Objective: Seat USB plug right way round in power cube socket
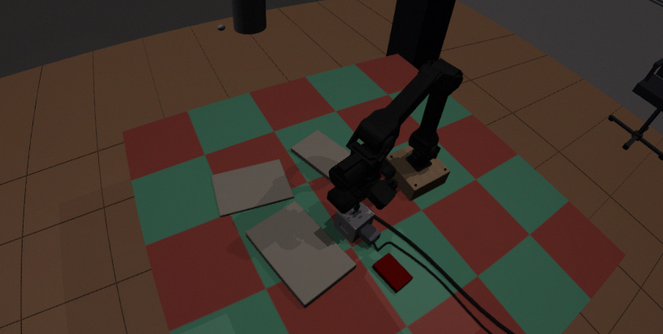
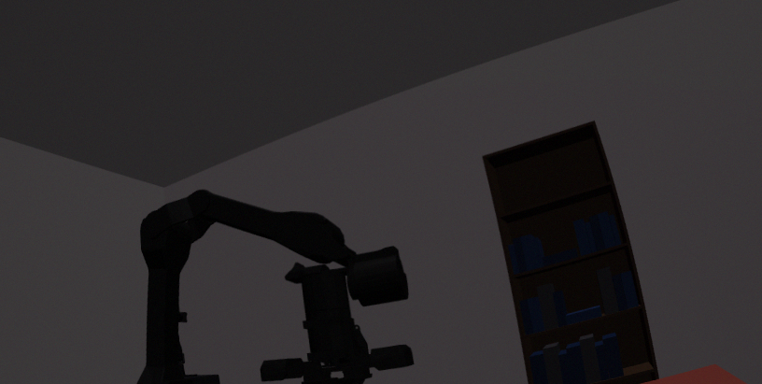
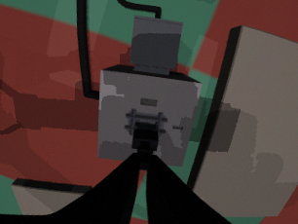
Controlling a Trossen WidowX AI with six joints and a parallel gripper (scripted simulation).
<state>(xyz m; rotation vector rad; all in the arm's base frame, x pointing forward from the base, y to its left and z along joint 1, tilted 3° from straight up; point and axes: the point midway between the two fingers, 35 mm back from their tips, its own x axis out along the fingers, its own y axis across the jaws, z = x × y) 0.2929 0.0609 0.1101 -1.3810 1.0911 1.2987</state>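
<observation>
My gripper tip is now 2 cm above the dark USB plug. Also, from my gripper tip: red block (1 cm behind, 18 cm to the left, 11 cm below).
</observation>
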